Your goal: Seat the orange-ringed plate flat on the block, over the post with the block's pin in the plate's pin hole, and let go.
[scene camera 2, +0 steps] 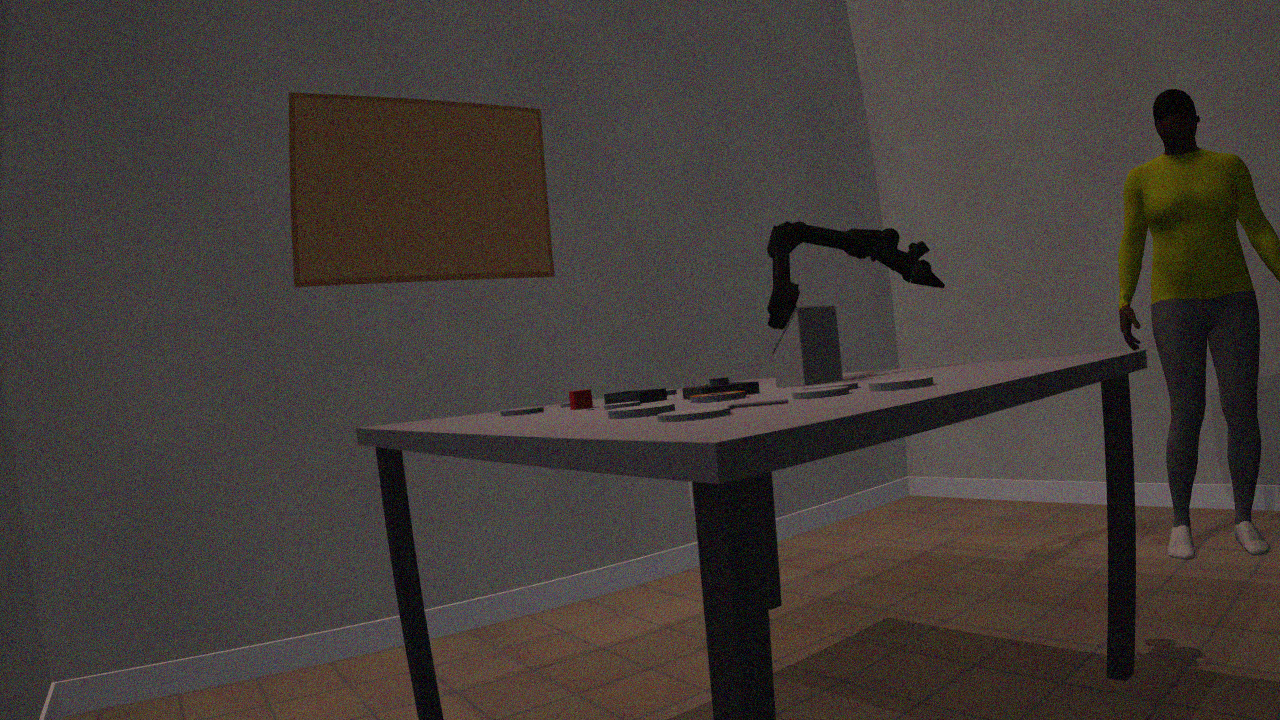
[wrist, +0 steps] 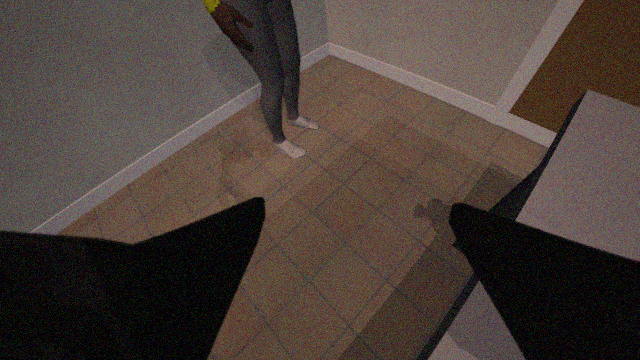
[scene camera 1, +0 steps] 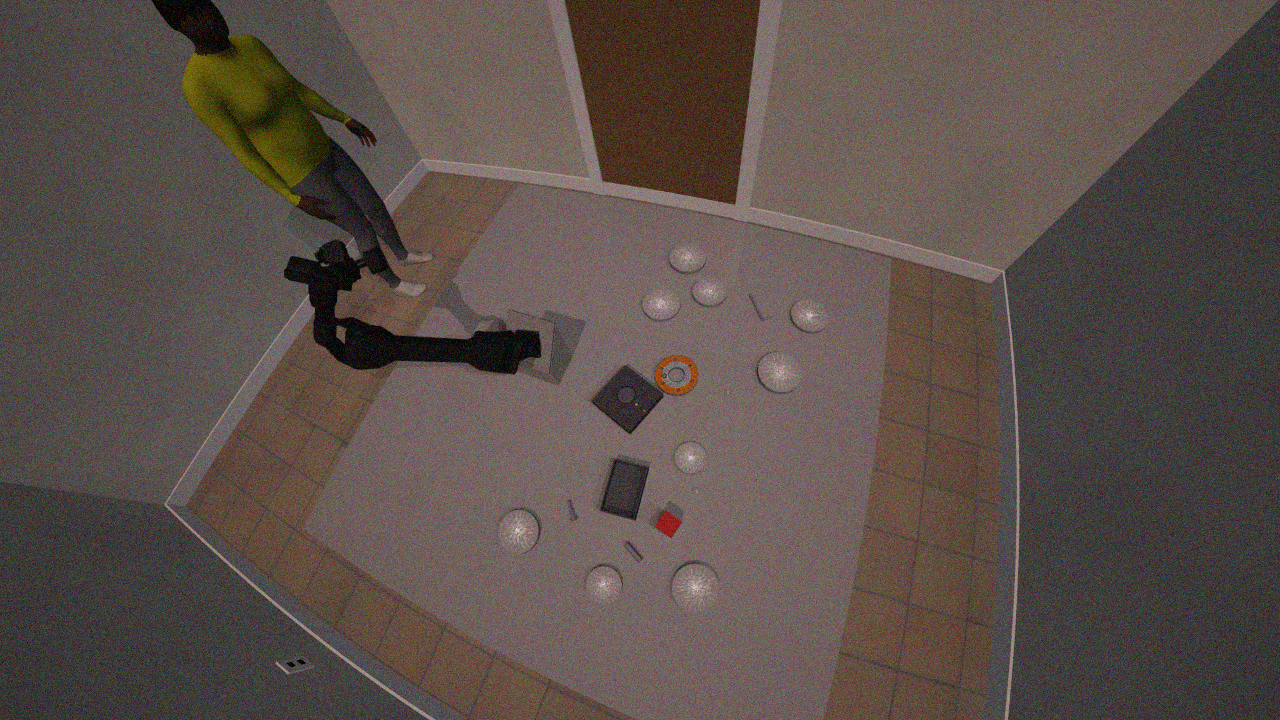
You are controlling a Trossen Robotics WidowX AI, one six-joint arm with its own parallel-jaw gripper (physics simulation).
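Places are measured from the arm's base along level axes (x right, y ahead, z up), in millimetres.
Pixels of known places: gripper, fingertip midpoint: [scene camera 2: 940, 286] [wrist: 357, 209] [scene camera 1: 359, 265]; arm's base, link origin: [scene camera 2: 801, 329] [scene camera 1: 528, 343].
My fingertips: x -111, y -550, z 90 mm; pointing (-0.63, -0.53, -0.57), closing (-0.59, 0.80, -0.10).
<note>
Ahead of a thing's pixels: the offset from my fingertips to its top centre. "*": to the spot under its first point. Level surfaces: height alone.
The orange-ringed plate @[dz -202, dx +77, dy +900 mm] [scene camera 1: 691, 376] [scene camera 2: 717, 396] lies flat on the table @[dz -215 mm] [scene camera 1: 429, 465] [scene camera 2: 626, 431], beside the right corner of the block. In scene camera 1 I cannot tell whether they touch. The dark square block @[dz -176, dx +163, dy +795 mm] [scene camera 1: 617, 413] [scene camera 2: 750, 388] has a round post @[* dz -177, dx +162, dy +795 mm] [scene camera 1: 626, 394] [scene camera 2: 718, 381] standing up, with small yellowish marks beside it; the pin is too small to make out. My gripper [scene camera 1: 335, 266] [scene camera 2: 938, 283] [wrist: 357, 209] is open and empty, high up and far from plate and block, on the person's side of the arm. Plate and block do not show in the wrist view.
A dark tray @[dz -190, dx +376, dy +840 mm] [scene camera 1: 624, 488] [scene camera 2: 635, 395] and a red cube @[dz -174, dx +431, dy +951 mm] [scene camera 1: 668, 523] [scene camera 2: 580, 399] lie beyond the block. Several pale round domes @[dz -206, dx +275, dy +971 mm] [scene camera 1: 690, 456] and small rods @[dz -203, dx +504, dy +890 mm] [scene camera 1: 633, 550] are scattered about. A grey upright box [scene camera 2: 819, 344] stands by the arm's base. A person [scene camera 1: 268, 107] [scene camera 2: 1190, 223] [wrist: 280, 75] stands near the gripper.
</note>
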